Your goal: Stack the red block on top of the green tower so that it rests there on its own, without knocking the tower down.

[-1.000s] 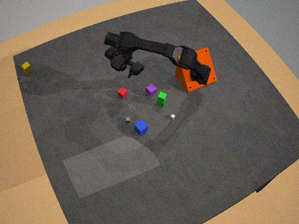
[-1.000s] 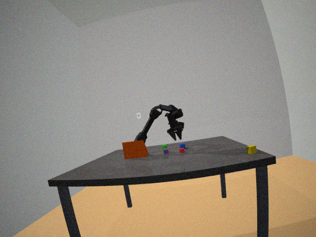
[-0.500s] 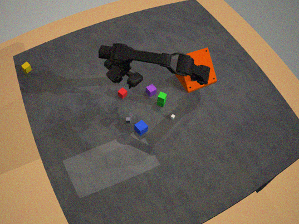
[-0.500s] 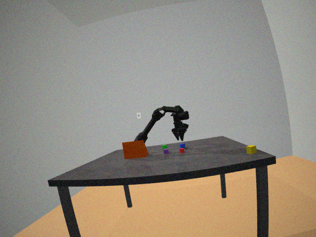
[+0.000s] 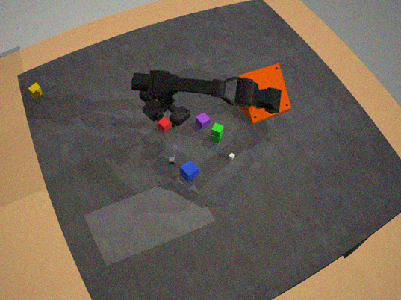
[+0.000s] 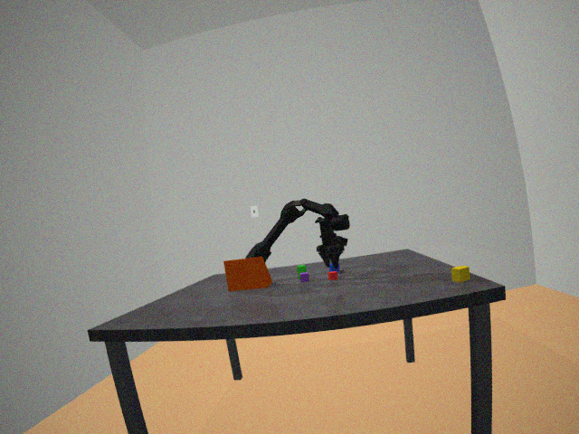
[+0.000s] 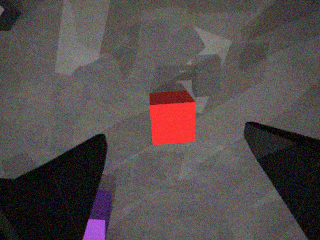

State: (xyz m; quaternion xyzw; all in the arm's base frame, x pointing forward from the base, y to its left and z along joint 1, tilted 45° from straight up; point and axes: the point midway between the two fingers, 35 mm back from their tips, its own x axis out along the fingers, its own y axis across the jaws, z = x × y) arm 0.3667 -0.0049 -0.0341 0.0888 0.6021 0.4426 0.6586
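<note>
The red block is 3 cm below my gripper tip. From my gripper tip the other things lie so: purple block 13 cm behind, 3 cm to the left, 3 cm below; then blue block 21 cm to the left, 3 cm below, 2 cm behind; then small grey cube 14 cm to the left, 4 cm below, 2 cm ahead.
</note>
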